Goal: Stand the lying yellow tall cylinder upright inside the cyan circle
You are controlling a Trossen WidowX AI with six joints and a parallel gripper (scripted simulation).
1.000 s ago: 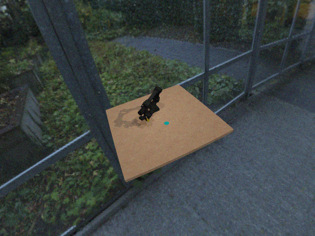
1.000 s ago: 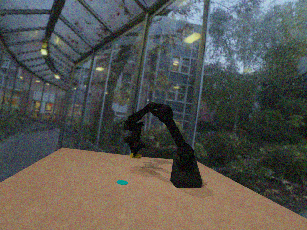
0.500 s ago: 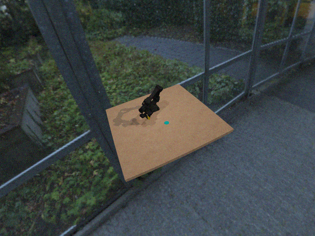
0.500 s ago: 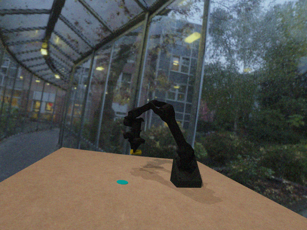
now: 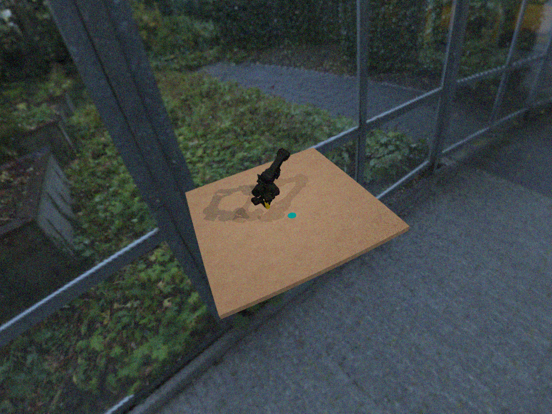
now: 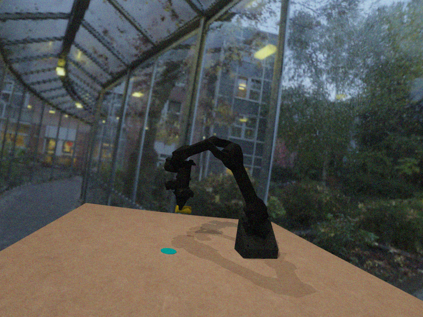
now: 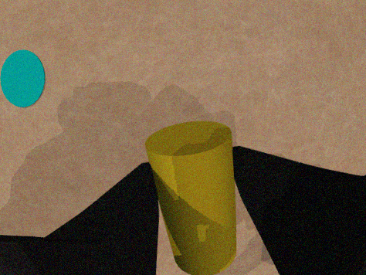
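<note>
My gripper tip is now 6 cm short of the cyan circle, 15 cm to the right of it and 13 cm above it. From my gripper tip the other things lie so: yellow tall cylinder (2 cm behind).
</note>
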